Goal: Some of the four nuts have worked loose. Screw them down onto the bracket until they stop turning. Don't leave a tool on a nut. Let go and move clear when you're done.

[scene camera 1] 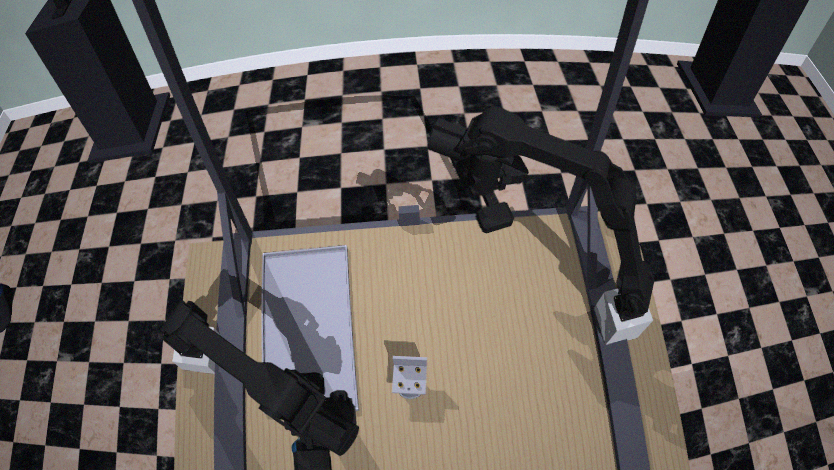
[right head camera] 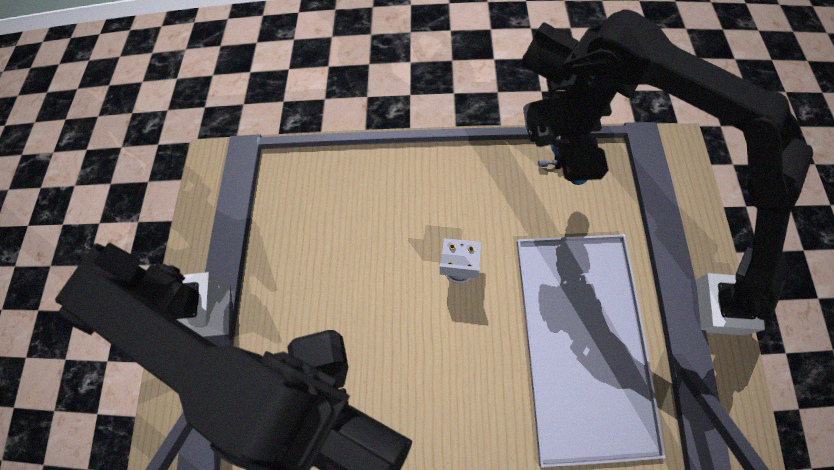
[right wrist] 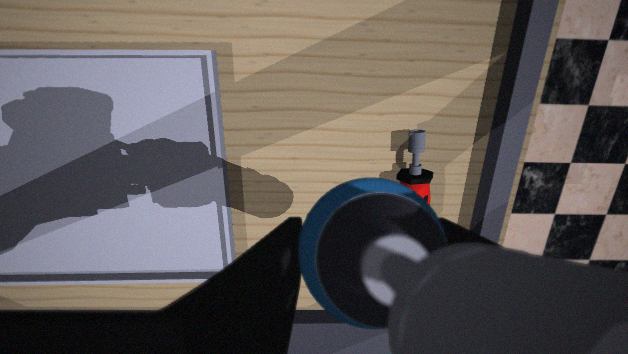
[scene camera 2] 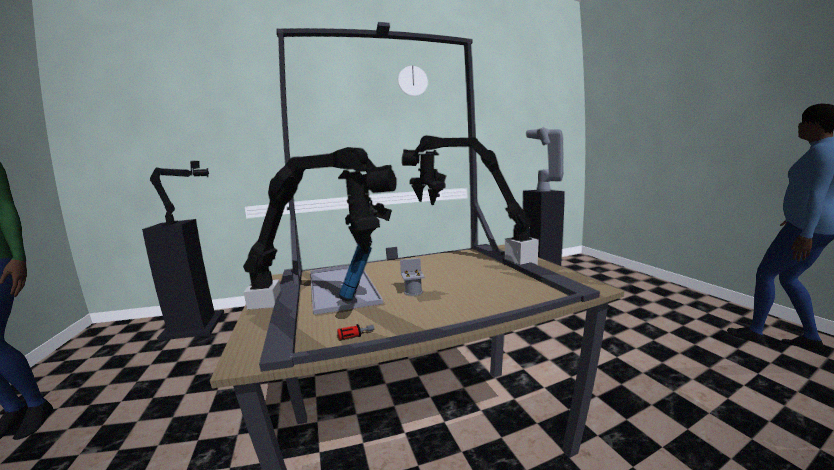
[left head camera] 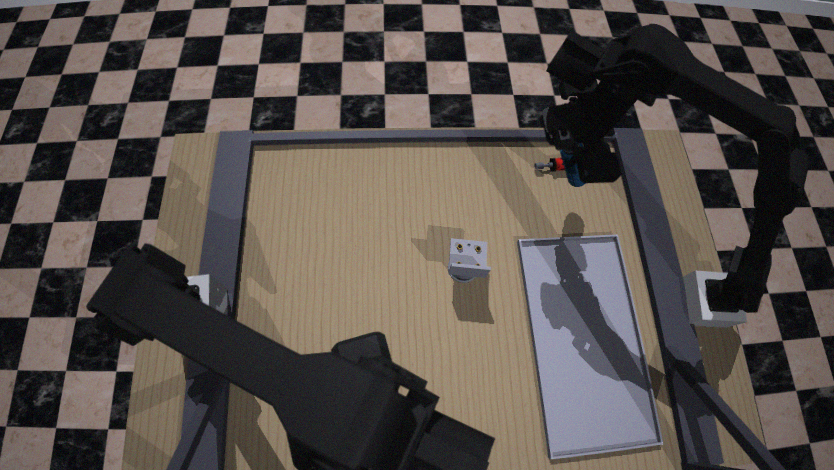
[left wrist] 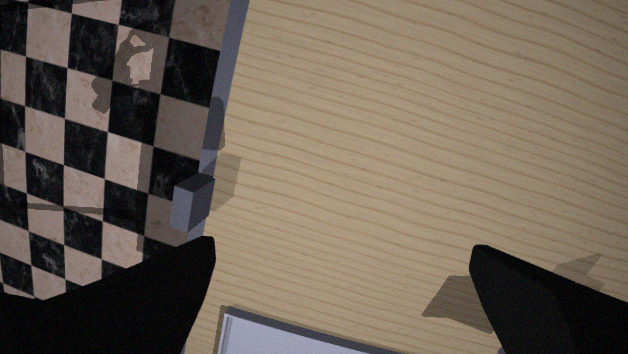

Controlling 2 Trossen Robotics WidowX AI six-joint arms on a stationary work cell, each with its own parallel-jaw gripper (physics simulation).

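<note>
A light grey bracket stands on a round base near the table's middle. Four brass nuts sit on it, among them one nut and another nut; their seating is too small to tell. My right gripper is shut on the blue power driver, held above the table, its handle hanging down at a tilt and its grey shaft towards the wrist camera. A red nut driver lies on the table below. My left gripper is open, empty and high up.
A shallow grey tray lies beside the bracket, on the right arm's side. A dark frame beam runs along the table edge near the red nut driver. Frame posts stand at the table's sides.
</note>
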